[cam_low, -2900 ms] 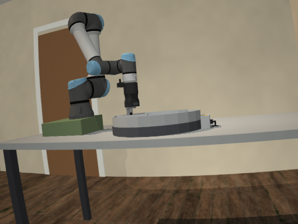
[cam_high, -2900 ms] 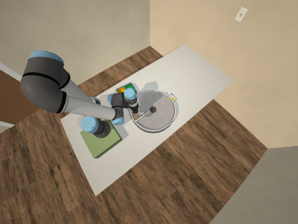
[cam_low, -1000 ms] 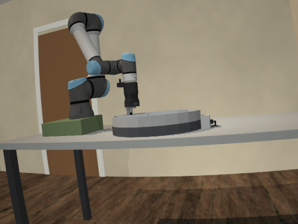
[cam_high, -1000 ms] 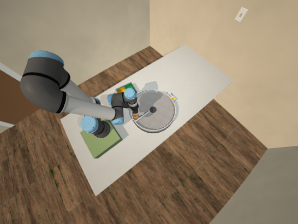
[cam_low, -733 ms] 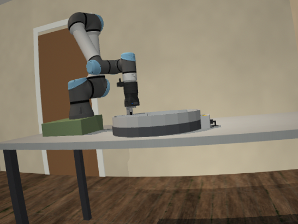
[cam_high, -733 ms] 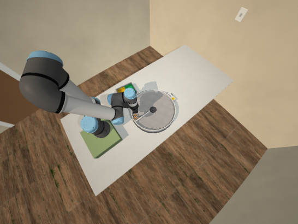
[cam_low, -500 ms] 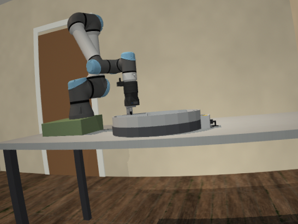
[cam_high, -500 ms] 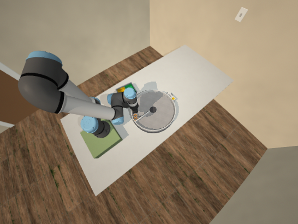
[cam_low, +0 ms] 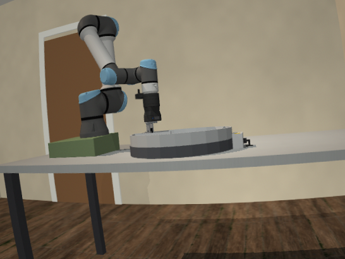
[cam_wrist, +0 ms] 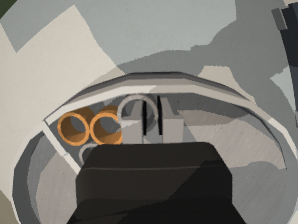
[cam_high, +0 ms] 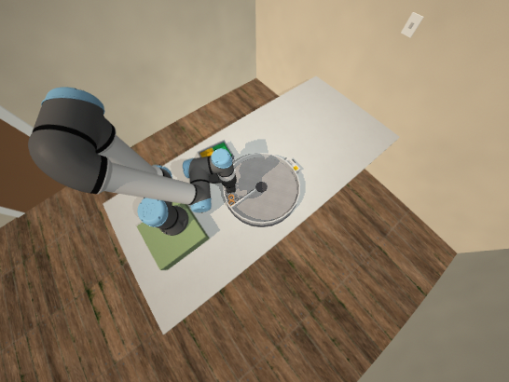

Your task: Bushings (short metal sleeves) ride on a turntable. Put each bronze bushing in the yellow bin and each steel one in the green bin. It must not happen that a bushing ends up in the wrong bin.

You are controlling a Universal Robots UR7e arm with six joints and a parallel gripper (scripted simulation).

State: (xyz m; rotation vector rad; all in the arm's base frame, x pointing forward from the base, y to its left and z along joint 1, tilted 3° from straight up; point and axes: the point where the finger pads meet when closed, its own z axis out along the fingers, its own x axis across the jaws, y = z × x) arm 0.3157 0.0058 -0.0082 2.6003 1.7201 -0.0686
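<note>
Now: hand 270 mm to the right of the yellow bin, 60 mm above it and 50 mm short of it. The rest, counted from my hand: grey turntable (170 mm ahead, 70 mm to the right, 30 mm below).
</note>
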